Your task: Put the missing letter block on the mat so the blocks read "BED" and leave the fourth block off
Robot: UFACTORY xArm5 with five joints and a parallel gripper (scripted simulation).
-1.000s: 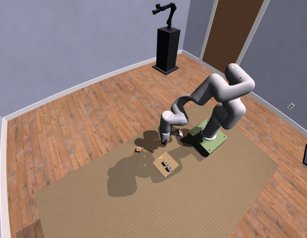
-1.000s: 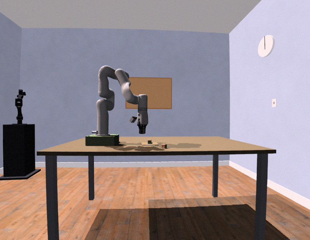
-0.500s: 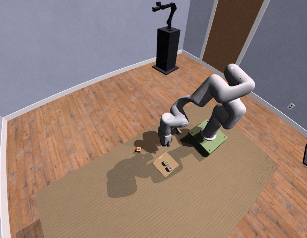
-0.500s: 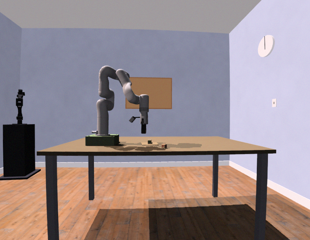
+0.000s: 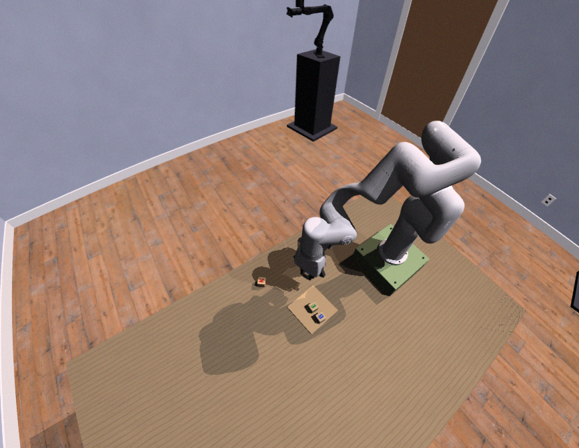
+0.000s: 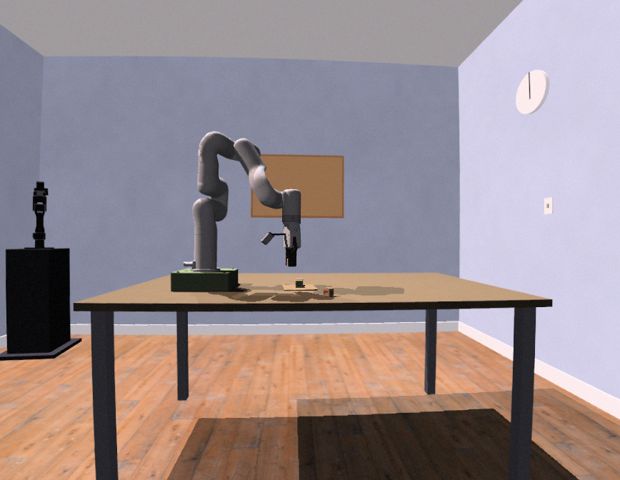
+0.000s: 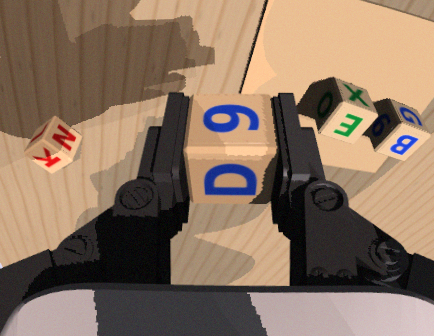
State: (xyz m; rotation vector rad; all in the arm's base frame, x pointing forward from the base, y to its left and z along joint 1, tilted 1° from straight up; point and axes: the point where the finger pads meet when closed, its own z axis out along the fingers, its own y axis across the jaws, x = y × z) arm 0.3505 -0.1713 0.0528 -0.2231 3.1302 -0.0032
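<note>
Now: hand 120 mm above the tan mat, 90 mm to the right of it and 50 mm short of it.
</note>
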